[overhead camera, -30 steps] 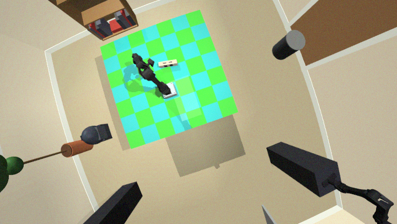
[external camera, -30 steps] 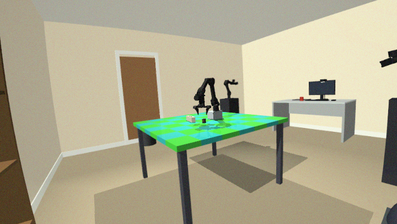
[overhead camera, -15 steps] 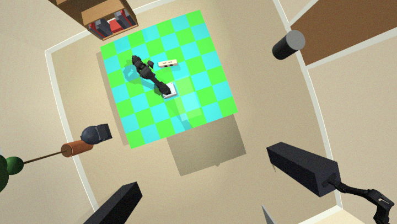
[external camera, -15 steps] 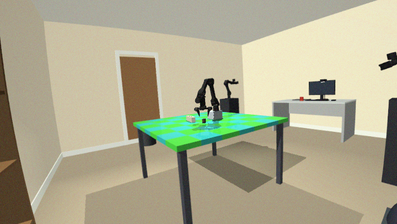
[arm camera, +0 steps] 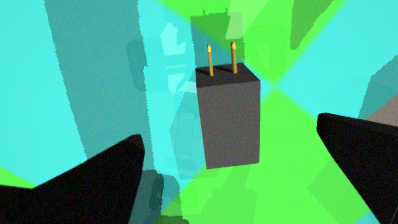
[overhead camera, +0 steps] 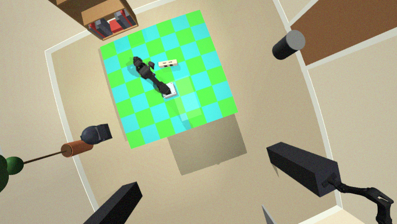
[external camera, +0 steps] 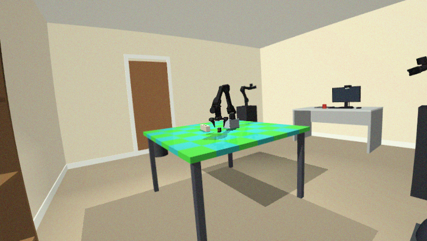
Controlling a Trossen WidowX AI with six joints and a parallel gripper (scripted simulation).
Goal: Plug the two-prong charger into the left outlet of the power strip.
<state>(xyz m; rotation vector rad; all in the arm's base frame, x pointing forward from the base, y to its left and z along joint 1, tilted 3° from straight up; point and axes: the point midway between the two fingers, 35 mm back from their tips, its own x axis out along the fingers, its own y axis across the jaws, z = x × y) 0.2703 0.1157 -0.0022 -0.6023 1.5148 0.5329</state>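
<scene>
My gripper tip is 2 cm above the black two-prong charger, 1 cm to the right of it and 1 cm short of it.
</scene>
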